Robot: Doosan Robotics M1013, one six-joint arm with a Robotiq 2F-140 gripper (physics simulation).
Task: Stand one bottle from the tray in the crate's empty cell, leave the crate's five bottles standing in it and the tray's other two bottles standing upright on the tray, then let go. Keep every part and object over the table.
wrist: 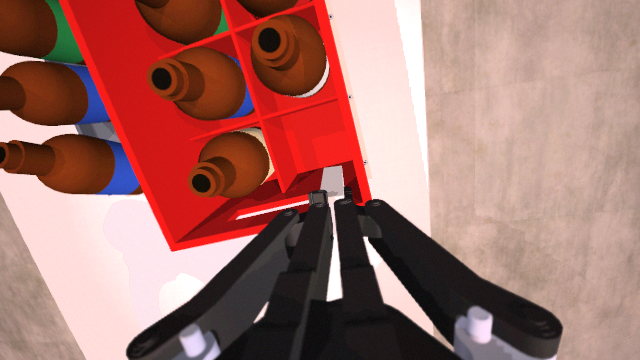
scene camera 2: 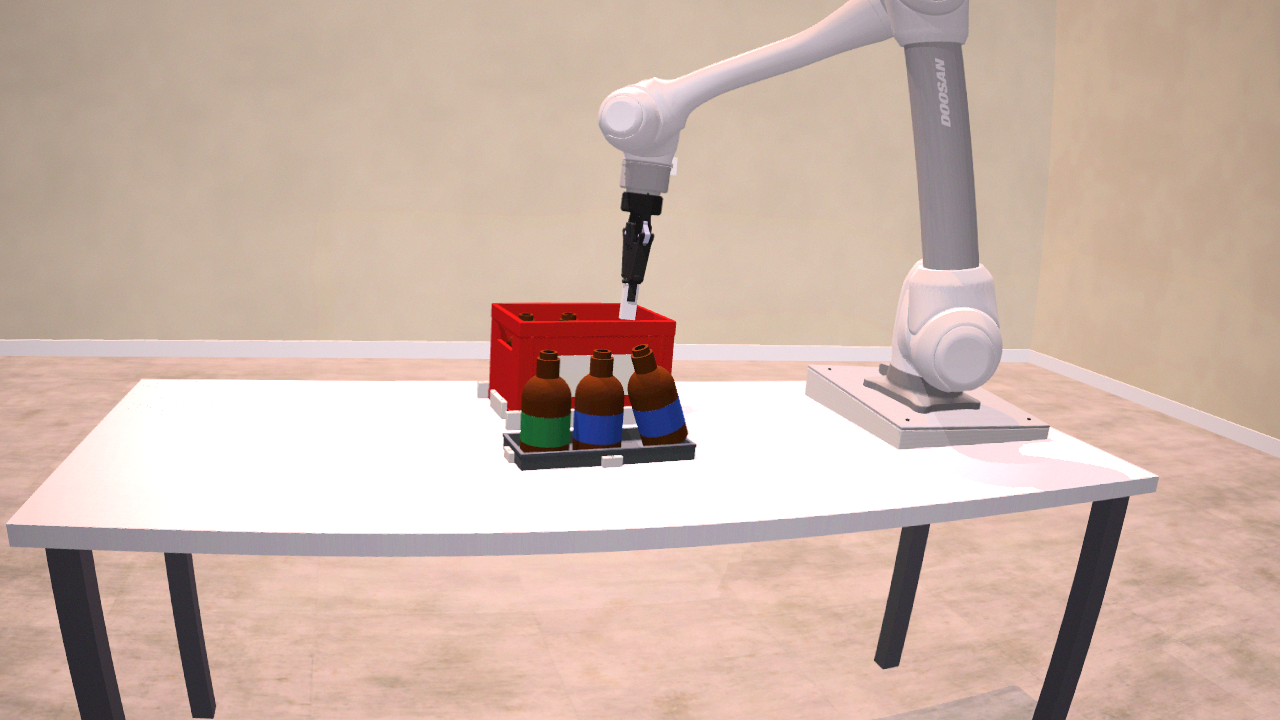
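Pixels of known places: gripper, fingertip midpoint: (wrist: 334, 181) (scene camera 2: 626, 319); arm's base, link origin: (scene camera 2: 921, 396).
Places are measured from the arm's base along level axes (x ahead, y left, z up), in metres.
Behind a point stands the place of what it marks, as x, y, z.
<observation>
My gripper (scene camera 2: 631, 299) @(0.511, -0.279, 0.103) (wrist: 334, 181) @(0.511, -0.279, 0.103) is shut and holds no bottle, with a pale tip piece (scene camera 2: 628, 309) (wrist: 332, 181) extending below it. It is over the crate's right end, at the empty cell (wrist: 320, 136) @(0.540, -0.262, -0.039). The red crate (scene camera 2: 581, 328) @(0.665, -0.126, 0.118) (wrist: 350, 112) @(0.564, -0.308, 0.128) holds several brown bottles, including blue-labelled (wrist: 215, 85) @(0.625, -0.196, 0.075), white-labelled (wrist: 295, 65) @(0.615, -0.274, 0.080) and cream-labelled (wrist: 237, 160) @(0.552, -0.189, 0.077) ones. On the dark tray (scene camera 2: 572, 460) @(0.753, 0.072, -0.035), a green-labelled bottle (scene camera 2: 545, 402) @(0.789, 0.050, 0.048) (wrist: 30, 30) @(0.751, -0.010, 0.052) and a blue-labelled bottle (scene camera 2: 597, 401) @(0.710, 0.053, 0.046) (wrist: 55, 95) @(0.680, -0.010, 0.060) stand upright. The other blue-labelled bottle (scene camera 2: 657, 401) @(0.614, 0.057, 0.042) (wrist: 75, 162) @(0.605, -0.008, 0.075) is tilted, its neck toward the middle one.
Small pale blocks (scene camera 2: 497, 402) @(0.777, -0.212, -0.025) (scene camera 2: 611, 461) @(0.696, 0.083, -0.037) sit by the crate and tray on the white table (scene camera 2: 313, 465) @(1.125, -0.004, -0.047). The tray stands in front of the crate in the scene view. The arm's base plate (scene camera 2: 859, 402) @(0.161, -0.005, -0.003) is at the table's right. Crate dividers (wrist: 300, 109) @(0.580, -0.259, 0.031) border the empty cell.
</observation>
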